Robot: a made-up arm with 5 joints. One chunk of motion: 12 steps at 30 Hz.
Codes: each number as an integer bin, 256 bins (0 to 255) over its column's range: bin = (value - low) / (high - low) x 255, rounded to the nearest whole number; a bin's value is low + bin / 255 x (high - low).
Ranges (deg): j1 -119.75..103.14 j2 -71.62..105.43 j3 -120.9..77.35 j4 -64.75..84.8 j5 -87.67..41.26
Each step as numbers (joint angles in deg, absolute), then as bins.
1 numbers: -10.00 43.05 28.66 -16.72 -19.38
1 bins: 126 165 192 82 135
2 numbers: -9.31 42.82 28.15 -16.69 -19.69
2 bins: 126 165 192 82 134
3 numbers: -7.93 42.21 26.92 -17.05 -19.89
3 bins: 128 164 190 81 134
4 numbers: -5.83 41.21 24.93 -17.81 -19.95
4 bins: 130 163 188 80 134
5 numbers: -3.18 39.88 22.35 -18.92 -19.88
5 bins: 133 161 184 78 134
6 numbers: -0.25 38.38 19.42 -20.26 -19.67
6 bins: 137 158 180 76 134
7 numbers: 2.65 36.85 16.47 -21.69 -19.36
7 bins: 140 156 177 73 135
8 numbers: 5.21 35.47 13.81 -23.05 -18.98
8 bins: 143 154 173 71 136
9 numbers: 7.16 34.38 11.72 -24.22 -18.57
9 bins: 145 153 171 69 137
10 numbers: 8.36 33.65 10.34 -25.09 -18.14
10 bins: 147 152 169 68 138
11 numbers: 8.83 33.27 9.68 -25.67 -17.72
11 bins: 147 151 168 67 138
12 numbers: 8.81 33.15 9.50 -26.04 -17.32
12 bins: 147 151 168 66 139
